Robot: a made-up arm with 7 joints.
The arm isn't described. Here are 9 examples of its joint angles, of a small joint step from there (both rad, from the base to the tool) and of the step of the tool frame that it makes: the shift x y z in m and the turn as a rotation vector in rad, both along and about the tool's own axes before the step.
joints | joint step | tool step
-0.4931 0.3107 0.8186 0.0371 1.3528 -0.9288 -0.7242 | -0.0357 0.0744 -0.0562 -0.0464 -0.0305 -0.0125 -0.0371 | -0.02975 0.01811 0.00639 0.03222 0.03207 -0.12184
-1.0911 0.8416 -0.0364 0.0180 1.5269 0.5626 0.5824 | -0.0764 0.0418 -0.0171 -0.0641 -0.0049 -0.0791 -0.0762 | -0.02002 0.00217 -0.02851 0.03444 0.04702 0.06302
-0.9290 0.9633 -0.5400 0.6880 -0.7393 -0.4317 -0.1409 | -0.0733 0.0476 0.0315 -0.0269 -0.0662 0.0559 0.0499 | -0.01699 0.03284 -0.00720 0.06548 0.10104 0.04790
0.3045 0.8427 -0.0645 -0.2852 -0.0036 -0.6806 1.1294 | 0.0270 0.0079 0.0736 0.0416 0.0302 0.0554 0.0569 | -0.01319 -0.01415 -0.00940 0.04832 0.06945 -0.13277
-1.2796 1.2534 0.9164 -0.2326 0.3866 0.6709 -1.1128 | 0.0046 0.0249 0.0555 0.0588 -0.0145 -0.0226 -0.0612 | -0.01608 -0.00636 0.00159 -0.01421 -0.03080 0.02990
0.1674 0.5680 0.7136 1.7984 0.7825 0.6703 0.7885 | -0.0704 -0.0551 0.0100 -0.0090 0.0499 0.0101 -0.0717 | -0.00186 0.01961 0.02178 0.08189 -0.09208 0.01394
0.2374 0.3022 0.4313 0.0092 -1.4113 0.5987 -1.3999 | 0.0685 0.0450 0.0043 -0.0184 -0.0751 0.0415 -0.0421 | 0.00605 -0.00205 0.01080 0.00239 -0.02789 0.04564
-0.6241 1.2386 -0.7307 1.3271 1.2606 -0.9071 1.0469 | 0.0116 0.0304 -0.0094 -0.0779 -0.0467 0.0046 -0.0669 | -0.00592 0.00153 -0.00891 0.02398 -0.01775 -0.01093
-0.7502 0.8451 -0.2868 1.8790 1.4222 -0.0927 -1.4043 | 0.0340 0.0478 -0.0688 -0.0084 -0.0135 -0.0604 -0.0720 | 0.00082 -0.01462 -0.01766 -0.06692 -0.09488 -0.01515
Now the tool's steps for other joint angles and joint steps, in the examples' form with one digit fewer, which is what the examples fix.
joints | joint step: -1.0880 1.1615 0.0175 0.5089 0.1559 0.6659 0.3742 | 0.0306 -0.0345 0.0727 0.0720 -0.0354 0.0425 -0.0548
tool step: 0.0073 -0.0247 -0.0103 -0.1695 -0.0829 -0.0023
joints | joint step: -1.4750 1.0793 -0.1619 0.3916 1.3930 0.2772 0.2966 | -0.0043 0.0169 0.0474 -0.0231 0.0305 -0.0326 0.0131
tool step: -0.0086 -0.0112 -0.0080 -0.0004 0.0527 -0.0211
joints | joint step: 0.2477 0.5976 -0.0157 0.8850 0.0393 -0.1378 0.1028 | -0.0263 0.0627 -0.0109 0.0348 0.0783 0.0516 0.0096
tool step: -0.0185 -0.0006 -0.0046 -0.0281 0.0538 -0.1338
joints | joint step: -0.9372 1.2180 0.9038 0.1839 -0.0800 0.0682 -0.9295 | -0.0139 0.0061 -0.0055 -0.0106 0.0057 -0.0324 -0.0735
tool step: 0.0009 0.0102 -0.0006 0.0265 -0.0713 -0.0438
